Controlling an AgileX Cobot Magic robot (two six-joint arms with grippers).
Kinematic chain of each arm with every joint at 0, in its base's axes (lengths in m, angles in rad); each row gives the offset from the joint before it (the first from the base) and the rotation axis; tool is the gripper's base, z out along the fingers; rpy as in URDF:
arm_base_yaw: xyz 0 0 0.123 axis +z
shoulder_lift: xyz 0 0 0 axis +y
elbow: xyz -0.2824 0 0.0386 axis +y
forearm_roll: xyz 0.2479 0 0.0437 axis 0.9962 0 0.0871
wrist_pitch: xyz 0 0 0 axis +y
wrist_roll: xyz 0.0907 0 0.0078 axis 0.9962 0 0.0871
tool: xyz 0 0 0 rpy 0 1.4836 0
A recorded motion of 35 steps. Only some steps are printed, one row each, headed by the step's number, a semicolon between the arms.
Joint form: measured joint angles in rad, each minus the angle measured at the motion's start. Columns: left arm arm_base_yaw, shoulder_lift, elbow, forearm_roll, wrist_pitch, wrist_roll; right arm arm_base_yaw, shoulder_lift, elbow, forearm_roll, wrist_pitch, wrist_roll.
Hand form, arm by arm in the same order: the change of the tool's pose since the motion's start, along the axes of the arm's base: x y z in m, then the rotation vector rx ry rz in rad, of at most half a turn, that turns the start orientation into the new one. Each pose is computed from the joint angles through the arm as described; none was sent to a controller.
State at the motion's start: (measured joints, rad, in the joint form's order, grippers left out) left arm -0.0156 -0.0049 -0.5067 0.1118 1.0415 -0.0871; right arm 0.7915 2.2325 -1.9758 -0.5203 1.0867 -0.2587
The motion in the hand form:
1: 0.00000 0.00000 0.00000 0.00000 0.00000 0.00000; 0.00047 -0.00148 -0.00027 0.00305 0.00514 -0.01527
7: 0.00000 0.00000 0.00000 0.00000 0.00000 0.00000; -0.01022 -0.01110 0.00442 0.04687 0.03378 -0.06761
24: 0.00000 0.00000 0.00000 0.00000 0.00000 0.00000; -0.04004 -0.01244 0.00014 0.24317 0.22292 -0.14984
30: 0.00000 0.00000 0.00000 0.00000 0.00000 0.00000; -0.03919 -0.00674 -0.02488 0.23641 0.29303 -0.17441
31: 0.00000 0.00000 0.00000 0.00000 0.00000 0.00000; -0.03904 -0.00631 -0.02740 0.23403 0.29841 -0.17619
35: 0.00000 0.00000 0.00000 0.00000 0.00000 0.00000; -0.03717 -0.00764 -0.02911 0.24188 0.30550 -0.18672
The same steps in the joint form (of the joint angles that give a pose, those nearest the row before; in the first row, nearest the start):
1: 0.0000 0.0000 0.0000 0.0000 0.0000 0.0000; -0.0030 0.0000 0.0000 0.0031 0.0068 0.0101
7: 0.0000 0.0000 0.0000 0.0000 0.0000 0.0000; -0.0067 -0.0616 0.0848 0.0357 -0.0047 0.0670
24: 0.0000 0.0000 0.0000 0.0000 0.0000 0.0000; -0.0067 -0.1485 0.2234 0.2964 -0.0567 0.1141
30: 0.0000 0.0000 0.0000 0.0000 0.0000 0.0000; -0.0077 -0.0946 0.2234 0.3470 -0.0566 0.1150
31: 0.0000 0.0000 0.0000 0.0000 0.0000 0.0000; -0.0077 -0.0891 0.2234 0.3497 -0.0566 0.1149
35: 0.0000 0.0000 0.0000 0.0000 0.0000 0.0000; -0.0145 -0.0854 0.2234 0.3601 -0.0595 0.1162

